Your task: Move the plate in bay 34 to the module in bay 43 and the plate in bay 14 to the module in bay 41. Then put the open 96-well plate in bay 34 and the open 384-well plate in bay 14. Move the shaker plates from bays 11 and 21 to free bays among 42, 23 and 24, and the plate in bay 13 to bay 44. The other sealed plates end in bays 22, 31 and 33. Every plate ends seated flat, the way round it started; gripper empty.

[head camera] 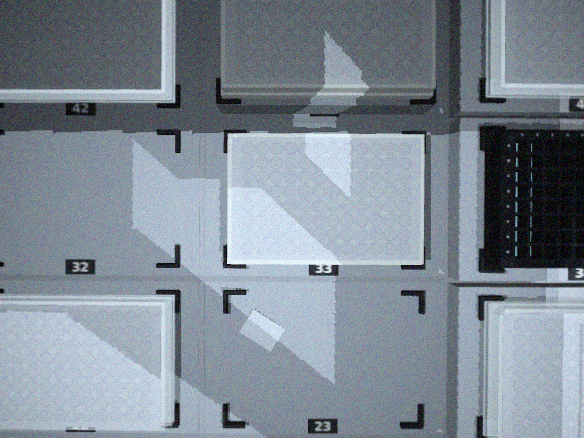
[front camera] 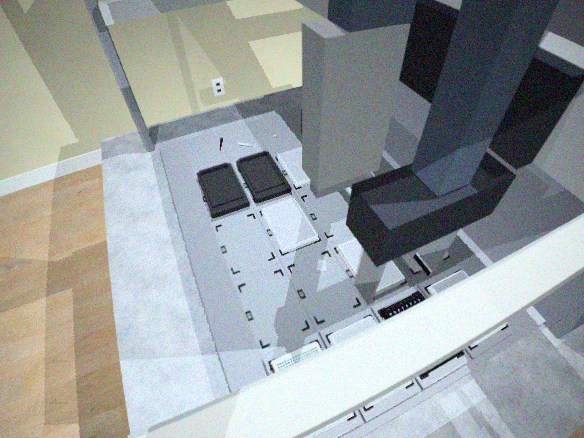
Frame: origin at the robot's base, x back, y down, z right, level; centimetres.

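Seen in the pictures: gripper, fingertip midpoint: [front camera: 394,279]; robot's base, origin of the base link: [front camera: 200,182].
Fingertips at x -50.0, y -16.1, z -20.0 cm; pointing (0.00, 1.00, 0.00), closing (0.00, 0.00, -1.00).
Offsets run from my fingertips to a thing's middle. "pt": to the spot under its first point.
My gripper [front camera: 409,282] hangs high over the right part of the deck in the front view, jaws apart with no plate between them; it is outside the head view. A pale plate {dx +27.2, dy +15.4, dz +5.0 cm} [front camera: 290,225] [head camera: 85,370] sits in bay 22, another {dx +10.8, dy +15.4, dz -5.7 cm} [front camera: 390,280] [head camera: 325,200] in bay 33. Plates also show in bay 42 {pt dx +26.4, dy +14.7, dz -15.3 cm} [head camera: 80,45], on the module in bay 43 {pt dx +13.7, dy +12.8, dz -14.1 cm} [head camera: 280,50], in bay 44 {pt dx -0.3, dy +13.2, dz -15.8 cm} [front camera: 447,282] [head camera: 545,40] and in bay 24 {pt dx -0.3, dy +13.2, dz +5.6 cm} [front camera: 350,330] [head camera: 535,370]. A black open 96-well plate {dx -5.6, dy +13.9, dz -5.7 cm} [front camera: 402,305] [head camera: 545,200] sits in bay 34. A fine-welled plate {dx -5.6, dy +13.9, dz +15.7 cm} [front camera: 297,359] sits in bay 14. Bay 41 is hidden.
Two dark shakers {pt dx +41.9, dy +13.7, dz +15.5 cm} [front camera: 223,190] {pt dx +42.3, dy +13.7, dz +5.2 cm} [front camera: 263,176] carry no plates. A white plate {dx +43.6, dy +15.4, dz -5.7 cm} [front camera: 295,167] shows partly in bay 31. The parked pipetting stage [front camera: 350,105] hides deck behind it. A white rail [front camera: 350,360] crosses the front. Bays 12, 13, 23 and 32 hold no plates.
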